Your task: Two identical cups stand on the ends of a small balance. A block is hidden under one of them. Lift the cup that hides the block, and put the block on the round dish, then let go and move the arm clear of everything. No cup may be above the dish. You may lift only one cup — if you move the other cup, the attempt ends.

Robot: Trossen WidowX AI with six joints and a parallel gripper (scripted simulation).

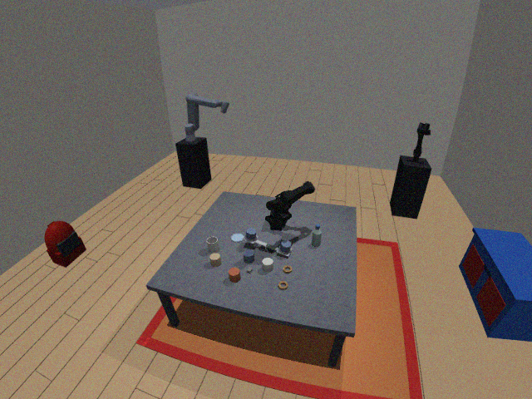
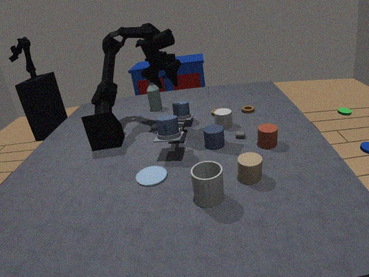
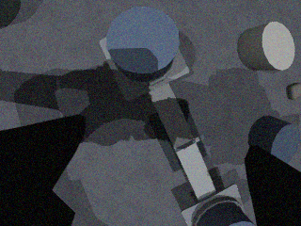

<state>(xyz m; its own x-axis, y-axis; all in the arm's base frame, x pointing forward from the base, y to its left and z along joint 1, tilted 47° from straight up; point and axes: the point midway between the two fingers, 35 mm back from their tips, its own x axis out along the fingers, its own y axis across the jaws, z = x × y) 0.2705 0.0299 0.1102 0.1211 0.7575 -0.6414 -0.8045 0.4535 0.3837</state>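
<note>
Right now my gripper tip is 14 cm above the grey block, 6 cm to the right of it and 2 cm short of it. Round my gripper tip: pale bottle (25 cm to the left, 14 cm behind, 7 cm below); white cylinder (21 cm ahead, 15 cm below, 3 cm to the right); small balance (16 cm below, 8 cm to the right, 2 cm ahead).
</note>
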